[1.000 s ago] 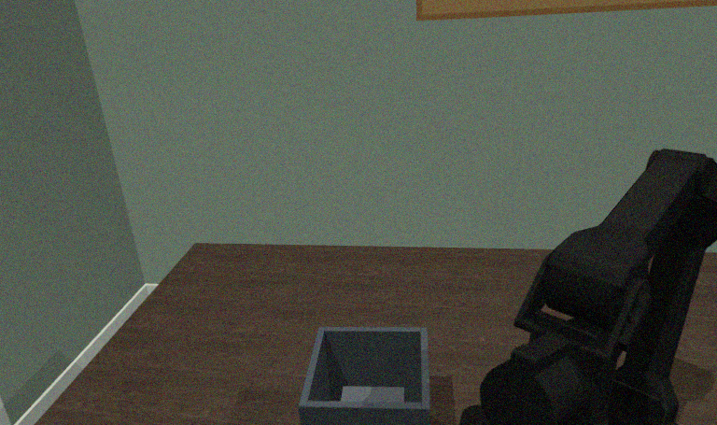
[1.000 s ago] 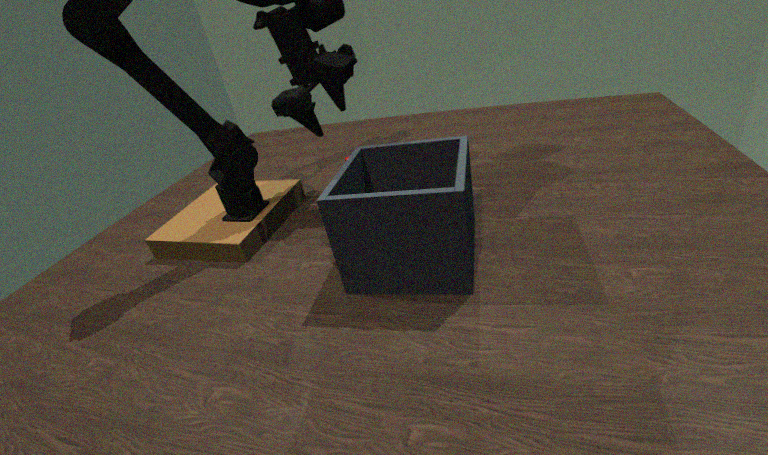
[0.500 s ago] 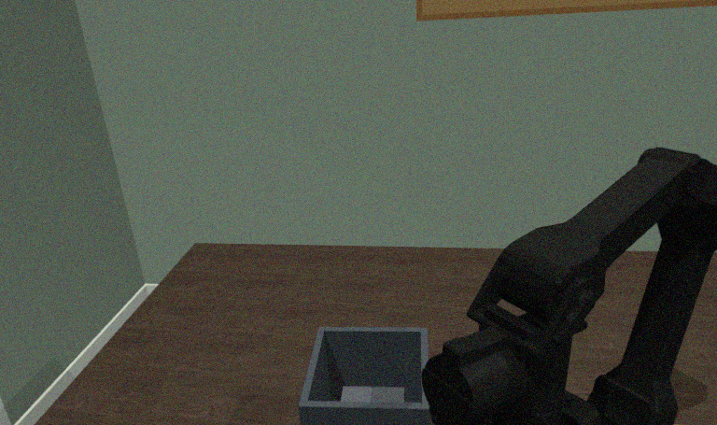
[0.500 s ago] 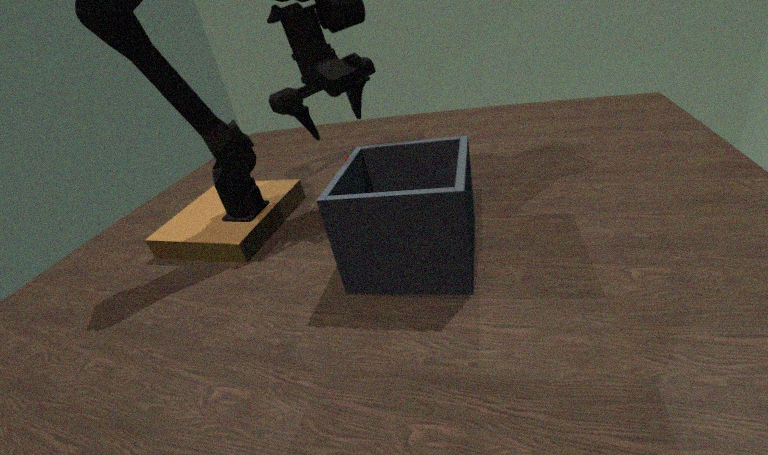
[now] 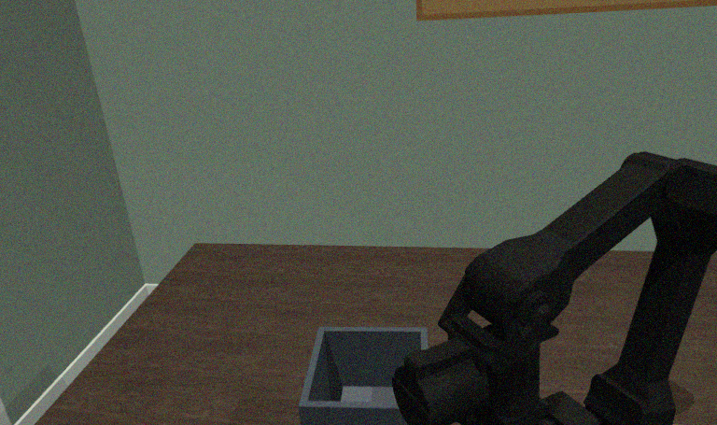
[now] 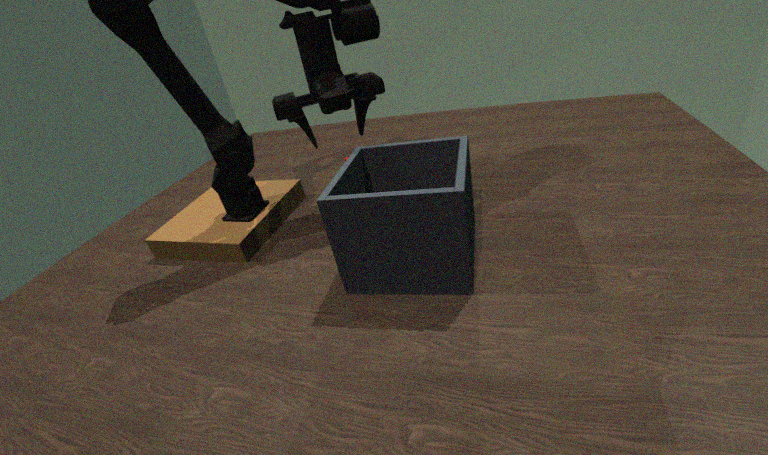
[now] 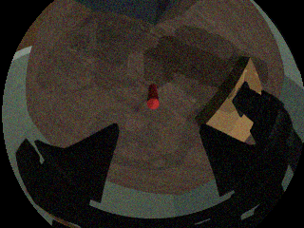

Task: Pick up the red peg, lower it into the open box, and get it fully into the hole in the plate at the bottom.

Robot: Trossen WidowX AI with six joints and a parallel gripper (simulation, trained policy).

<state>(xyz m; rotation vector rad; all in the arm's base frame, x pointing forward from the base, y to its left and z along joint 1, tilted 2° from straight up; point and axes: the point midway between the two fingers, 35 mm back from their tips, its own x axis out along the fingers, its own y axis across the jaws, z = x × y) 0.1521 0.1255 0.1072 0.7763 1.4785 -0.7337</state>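
The red peg is 7 cm below my gripper tip and 1 cm ahead of it. Also, from my gripper tip: light grey plate 18 cm to the right, 17 cm ahead, 7 cm below.
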